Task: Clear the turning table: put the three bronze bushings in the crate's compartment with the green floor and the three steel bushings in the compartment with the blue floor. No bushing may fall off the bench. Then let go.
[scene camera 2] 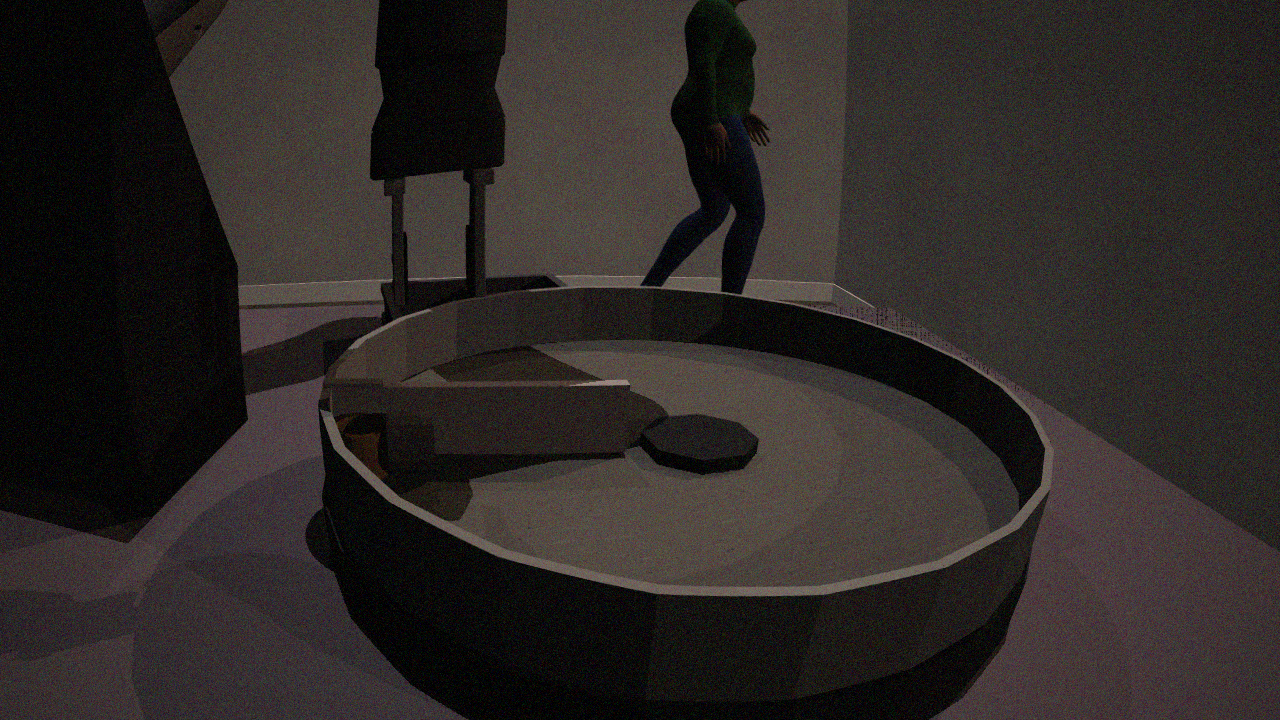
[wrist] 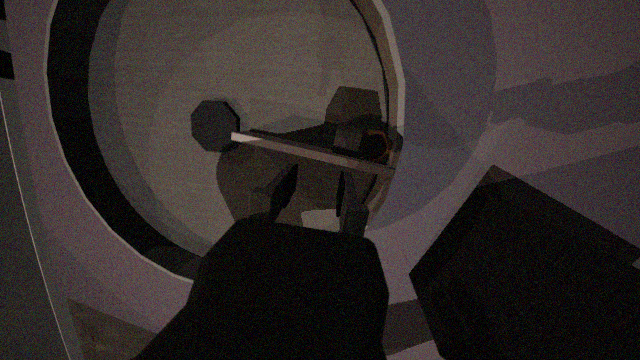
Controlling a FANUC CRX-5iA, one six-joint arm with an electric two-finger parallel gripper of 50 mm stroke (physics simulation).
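Where they show: gripper, fingertip midpoint: (scene camera 2: 438,297) (wrist: 317,180); arm's base, origin of the base link: (scene camera 2: 40,125).
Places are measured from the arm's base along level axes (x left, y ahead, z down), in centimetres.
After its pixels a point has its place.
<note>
My gripper (scene camera 2: 436,284) @[z 11.5, x -6.7, y 33.7 cm] (wrist: 317,180) @[z 11.5, x -6.7, y 33.7 cm] is open, with nothing between its fingers. In the scene view its fingertips show near the turning table's far left rim. The turning table (scene camera 2: 741,644) @[z 18.0, x -27.1, y 45.1 cm] has a raised wall and a dark centre hub. A bronze bushing (scene camera 2: 365,449) @[z 17.9, x -11.8, y 30.1 cm] (wrist: 385,145) @[z 18.9, x -10.7, y 28.3 cm] stands in shadow by the wall, at the outer end of the straight bar (scene camera 2: 528,419) @[z 17.6, x -7.7, y 38.7 cm] (wrist: 305,152) @[z 15.8, x -7.7, y 36.0 cm]. A grey steel bushing (scene camera 2: 411,437) @[z 17.3, x -11.4, y 32.7 cm] (wrist: 346,135) @[z 16.6, x -10.5, y 32.7 cm] stands beside it, along the bar. Part of the dark crate (scene camera 2: 528,282) @[z 20.7, x 35.9, y 39.5 cm] shows behind the table; its floors and contents are hidden.
The hub (scene camera 2: 699,441) @[z 18.9, x -7.1, y 47.8 cm] (wrist: 215,125) @[z 18.9, x -6.6, y 47.8 cm] stands at the bar's inner end. A large dark block (scene camera 2: 116,268) @[z 9.0, x -9.4, y 13.1 cm] (wrist: 530,270) @[z 12.2, x -5.3, y 13.7 cm] rises beside the table. A person (scene camera 2: 720,152) in a green top is behind the bench. The light is dim and shadows cross the table.
</note>
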